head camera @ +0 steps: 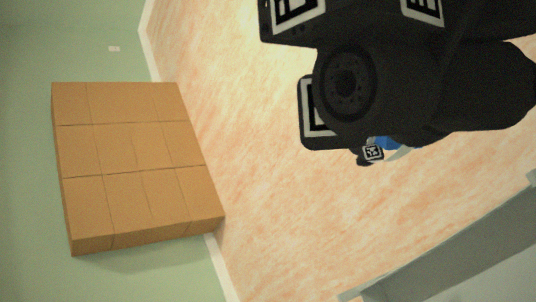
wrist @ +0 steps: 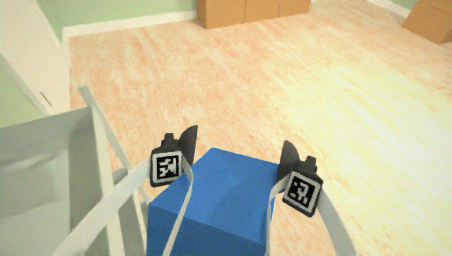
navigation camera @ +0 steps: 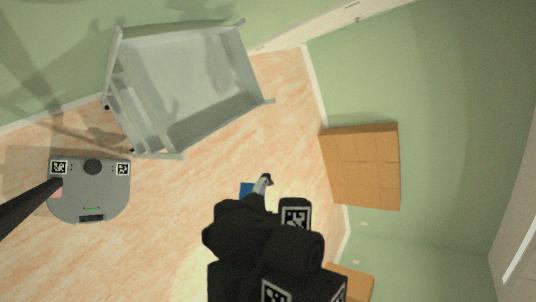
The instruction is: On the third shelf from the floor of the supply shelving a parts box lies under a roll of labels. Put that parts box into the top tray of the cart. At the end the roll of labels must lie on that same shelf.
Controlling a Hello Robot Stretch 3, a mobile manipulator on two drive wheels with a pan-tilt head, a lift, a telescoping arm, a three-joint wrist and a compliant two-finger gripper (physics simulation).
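Frame: origin at the robot's base, x ahead, y left, z up, level; centimetres.
Where they show: gripper, fingertip midpoint: (navigation camera: 266, 196); robot's base at its link origin: (navigation camera: 93, 166).
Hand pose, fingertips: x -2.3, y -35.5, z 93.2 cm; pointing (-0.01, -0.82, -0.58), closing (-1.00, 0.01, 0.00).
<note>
Things, the pixels of their centre, and the offset from my fingertips. "pt": a spot on its surface instead.
- blue parts box at the middle of its body: (head camera: 389, 115) (navigation camera: 252, 197) dx +0.3, dy +5.1, dz +0.5 cm
- cart at a spot on its surface: (head camera: 367, 292) pt dx +34.9, dy -19.2, dz -22.1 cm
The blue parts box (head camera: 386, 143) (navigation camera: 247, 190) (wrist: 225, 192) is held between the two fingertips of my gripper (wrist: 238, 149), up off the floor. In the head and navigation views the wrist hides most of the box and the gripper. The grey cart (navigation camera: 181, 153) (wrist: 107, 175) stands to the left of the box in the wrist view, and a corner of the cart (head camera: 367, 292) shows at the lower right of the head view. Its top tray (navigation camera: 175, 65) (wrist: 35, 185) shows no box in it. The supply shelving and the roll of labels do not show in these views.
A stack of cardboard boxes (head camera: 130, 155) (navigation camera: 367, 170) (wrist: 255, 11) stands against the green wall. A second stack (navigation camera: 357, 282) (wrist: 432, 20) stands farther along. A white door (wrist: 30, 55) is beyond the cart. My round-fronted grey base (navigation camera: 92, 192) is near the cart's lower left in the navigation view.
</note>
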